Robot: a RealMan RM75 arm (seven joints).
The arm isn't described. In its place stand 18 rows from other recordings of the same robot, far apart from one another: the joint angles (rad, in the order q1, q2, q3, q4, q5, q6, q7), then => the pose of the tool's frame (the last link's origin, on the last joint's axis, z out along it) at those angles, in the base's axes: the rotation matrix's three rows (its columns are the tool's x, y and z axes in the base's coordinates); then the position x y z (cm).
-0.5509, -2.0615, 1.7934, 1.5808, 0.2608, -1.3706, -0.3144 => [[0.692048 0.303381 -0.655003], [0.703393 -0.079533 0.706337], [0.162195 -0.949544 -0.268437]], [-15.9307 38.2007 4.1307]
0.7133, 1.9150, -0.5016, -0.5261, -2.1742, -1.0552, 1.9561 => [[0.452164 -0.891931 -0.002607], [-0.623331 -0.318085 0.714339], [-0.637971 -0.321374 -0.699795]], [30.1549 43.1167 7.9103]
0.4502, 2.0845, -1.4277, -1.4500, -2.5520, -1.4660, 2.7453 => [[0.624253 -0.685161 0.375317], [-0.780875 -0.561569 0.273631], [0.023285 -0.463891 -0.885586]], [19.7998 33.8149 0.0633]
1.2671, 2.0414, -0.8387, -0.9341, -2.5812, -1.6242, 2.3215 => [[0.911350 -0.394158 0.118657], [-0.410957 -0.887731 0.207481], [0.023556 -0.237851 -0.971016]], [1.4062 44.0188 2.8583]
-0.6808, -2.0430, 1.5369, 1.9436, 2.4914, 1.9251, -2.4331 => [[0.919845 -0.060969 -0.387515], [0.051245 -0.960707 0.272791], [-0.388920 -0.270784 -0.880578]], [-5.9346 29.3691 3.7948]
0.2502, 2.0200, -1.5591, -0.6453, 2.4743, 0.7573, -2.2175 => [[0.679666 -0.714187 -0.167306], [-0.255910 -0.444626 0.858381], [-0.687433 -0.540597 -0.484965]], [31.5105 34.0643 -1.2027]
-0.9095, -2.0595, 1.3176, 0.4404, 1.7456, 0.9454, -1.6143 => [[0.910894 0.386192 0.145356], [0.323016 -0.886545 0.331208], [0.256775 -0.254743 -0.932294]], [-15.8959 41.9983 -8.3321]
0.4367, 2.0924, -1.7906, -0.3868, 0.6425, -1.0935, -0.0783 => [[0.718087 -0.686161 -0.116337], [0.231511 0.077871 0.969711], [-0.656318 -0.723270 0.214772]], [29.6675 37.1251 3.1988]
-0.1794, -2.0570, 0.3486, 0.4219, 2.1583, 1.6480, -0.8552 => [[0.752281 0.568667 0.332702], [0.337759 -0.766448 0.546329], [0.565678 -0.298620 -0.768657]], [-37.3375 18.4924 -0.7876]
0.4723, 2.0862, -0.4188, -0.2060, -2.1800, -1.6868, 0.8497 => [[0.709535 -0.358018 -0.606946], [-0.247770 -0.933073 0.260740], [-0.659674 -0.034621 -0.750754]], [27.9512 24.4604 -6.0960]
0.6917, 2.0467, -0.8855, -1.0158, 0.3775, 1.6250, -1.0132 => [[0.679202 -0.604556 0.416169], [-0.697374 -0.708349 0.109140], [0.228812 -0.364353 -0.902714]], [26.2652 36.3034 4.2936]
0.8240, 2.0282, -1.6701, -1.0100, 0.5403, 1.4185, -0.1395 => [[0.506543 -0.602423 0.616848], [-0.816966 -0.564062 0.120004], [0.275647 -0.564730 -0.777881]], [17.7766 37.3871 -4.9713]
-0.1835, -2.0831, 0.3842, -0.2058, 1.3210, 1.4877, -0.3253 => [[0.538604 0.830817 0.140175], [0.093782 -0.224449 0.969963], [0.837324 -0.509279 -0.198804]], [-35.9132 19.3712 -4.9060]
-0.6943, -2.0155, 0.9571, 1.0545, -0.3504, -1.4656, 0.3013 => [[0.256063 0.824588 -0.504466], [0.951408 -0.122644 0.282456], [0.171040 -0.552280 -0.815924]], [-26.1406 39.2113 6.3225]
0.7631, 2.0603, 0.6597, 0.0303, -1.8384, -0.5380, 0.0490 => [[0.727113 -0.632831 0.266141], [-0.362237 -0.024345 0.931768], [-0.583173 -0.773907 -0.246937]], [33.1087 41.9560 -1.8558]
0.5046, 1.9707, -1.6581, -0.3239, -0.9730, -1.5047, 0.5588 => [[0.782294 0.036192 -0.621857], [0.206590 -0.956882 0.204199], [-0.587653 -0.288213 -0.756040]], [24.3209 28.9244 -5.0914]
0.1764, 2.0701, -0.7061, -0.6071, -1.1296, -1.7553, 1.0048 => [[0.460964 -0.583051 -0.669002], [0.237301 -0.645434 0.726019], [-0.855102 -0.493424 -0.159163]], [30.3319 25.4748 9.2450]
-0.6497, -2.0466, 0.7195, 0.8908, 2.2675, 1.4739, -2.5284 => [[0.240353 0.965961 0.095657], [0.888834 -0.258622 0.378271], [0.390134 -0.005896 -0.920739]], [-24.0589 38.2862 3.9343]
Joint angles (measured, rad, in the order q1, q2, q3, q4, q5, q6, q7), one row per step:
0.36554, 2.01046, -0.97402, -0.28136, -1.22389, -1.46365, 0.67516
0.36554, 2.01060, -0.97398, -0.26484, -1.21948, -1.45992, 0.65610
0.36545, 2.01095, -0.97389, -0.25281, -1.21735, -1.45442, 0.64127
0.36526, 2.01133, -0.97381, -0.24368, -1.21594, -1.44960, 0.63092
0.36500, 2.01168, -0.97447, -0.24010, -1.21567, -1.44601, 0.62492
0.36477, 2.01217, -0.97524, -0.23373, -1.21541, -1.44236, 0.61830
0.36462, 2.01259, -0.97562, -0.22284, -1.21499, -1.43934, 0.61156
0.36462, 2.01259, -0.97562, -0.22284, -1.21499, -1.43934, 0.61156
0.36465, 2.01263, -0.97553, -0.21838, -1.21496, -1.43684, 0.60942
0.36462, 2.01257, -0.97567, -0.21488, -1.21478, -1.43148, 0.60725
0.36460, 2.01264, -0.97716, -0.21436, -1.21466, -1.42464, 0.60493
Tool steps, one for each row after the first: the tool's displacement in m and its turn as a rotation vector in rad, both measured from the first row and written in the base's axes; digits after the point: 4 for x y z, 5 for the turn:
0.0021, -0.0017, -0.0021, 0.00481, -0.00597, -0.00668
0.0040, -0.0030, -0.0040, 0.00800, -0.01299, -0.01316
0.0055, -0.0039, -0.0055, 0.00970, -0.01815, -0.01913
0.0063, -0.0044, -0.0063, 0.01054, -0.02269, -0.02163
0.0073, -0.0052, -0.0077, 0.00999, -0.02655, -0.02583
0.0087, -0.0068, -0.0096, 0.00741, -0.02826, -0.03293
0.0087, -0.0068, -0.0096, 0.00741, -0.02826, -0.03293
0.0094, -0.0073, -0.0104, 0.00624, -0.02939, -0.03716
0.0104, -0.0075, -0.0110, 0.00570, -0.03269, -0.04297
0.0113, -0.0073, -0.0116, 0.00570, -0.03848, -0.04706

